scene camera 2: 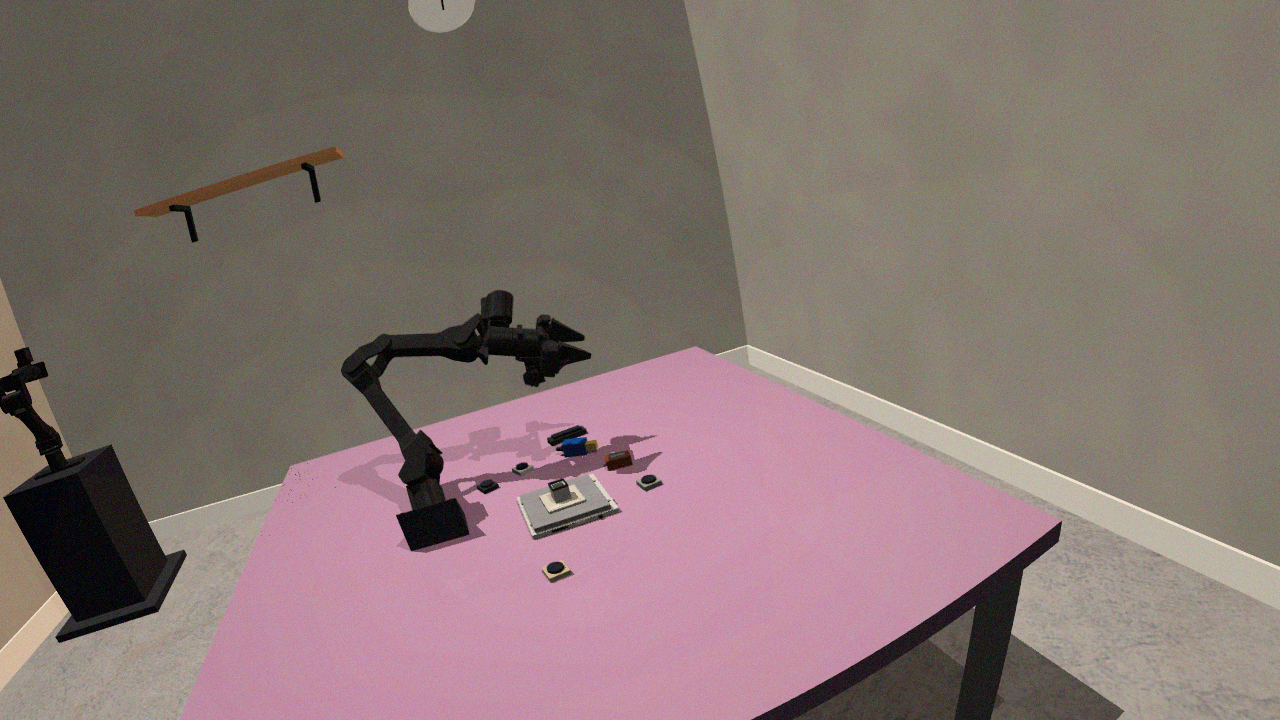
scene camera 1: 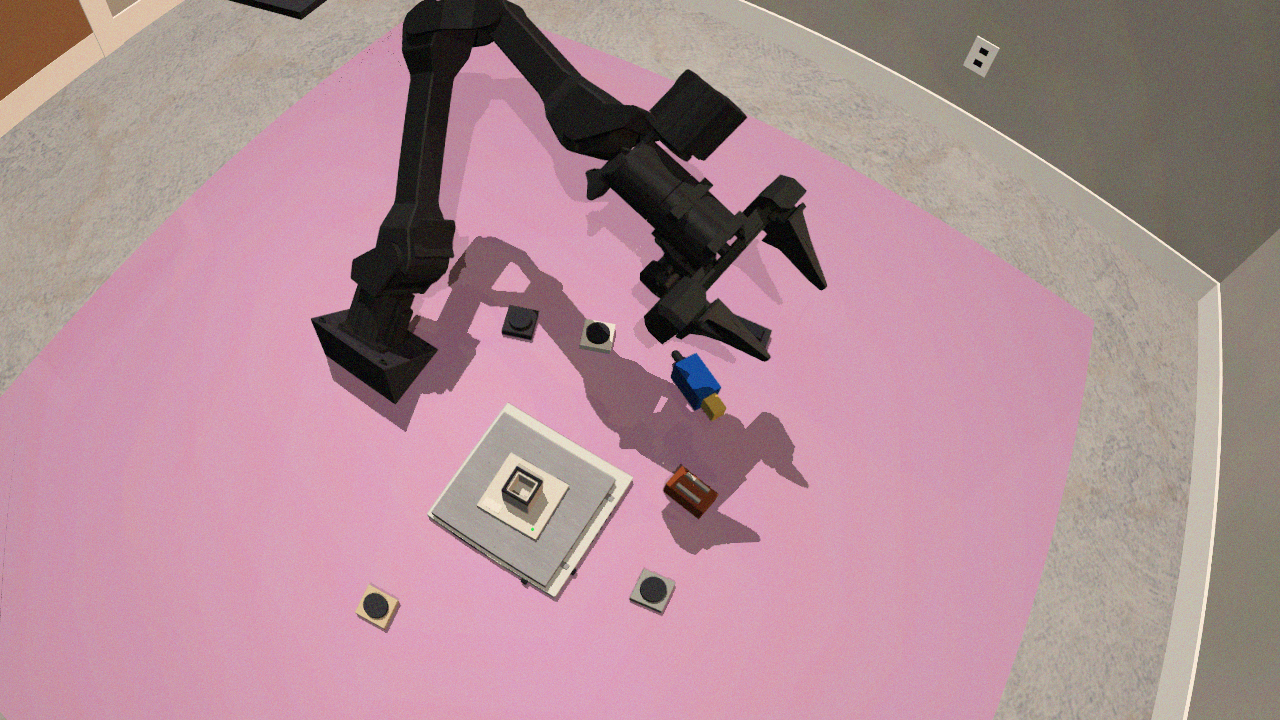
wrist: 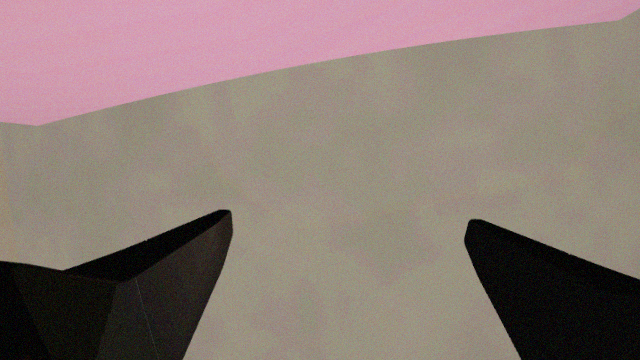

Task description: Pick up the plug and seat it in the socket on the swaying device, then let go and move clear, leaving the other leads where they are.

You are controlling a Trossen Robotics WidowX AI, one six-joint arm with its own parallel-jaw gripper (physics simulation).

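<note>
A blue plug body with a yellow tip (scene camera 1: 696, 376) (scene camera 2: 575, 446) lies on the pink table. The device is a grey plate (scene camera 1: 574, 474) (scene camera 2: 590, 498) on a white base. A cream pad on it carries a dark-rimmed, square, hollow socket (scene camera 1: 512, 497) (scene camera 2: 558, 489), with nothing in it. My gripper (scene camera 1: 795, 322) (scene camera 2: 587, 346) (wrist: 351, 226) is open and empty, high above the table beyond the blue plug. A red-brown slotted block (scene camera 1: 706, 501) (scene camera 2: 618, 460) lies right of the device. A long black piece (scene camera 2: 567, 435) lies behind the blue plug, mostly hidden by a finger in scene camera 1.
Small square pads with black discs stand around the device: black (scene camera 1: 520, 322) (scene camera 2: 486, 486), white (scene camera 1: 597, 334) (scene camera 2: 522, 468), grey (scene camera 1: 652, 590) (scene camera 2: 648, 481) and tan (scene camera 1: 376, 607) (scene camera 2: 555, 570). The pink table (scene camera 1: 223, 537) (scene camera 2: 760, 573) ends in the wrist view before a grey wall (wrist: 350, 150).
</note>
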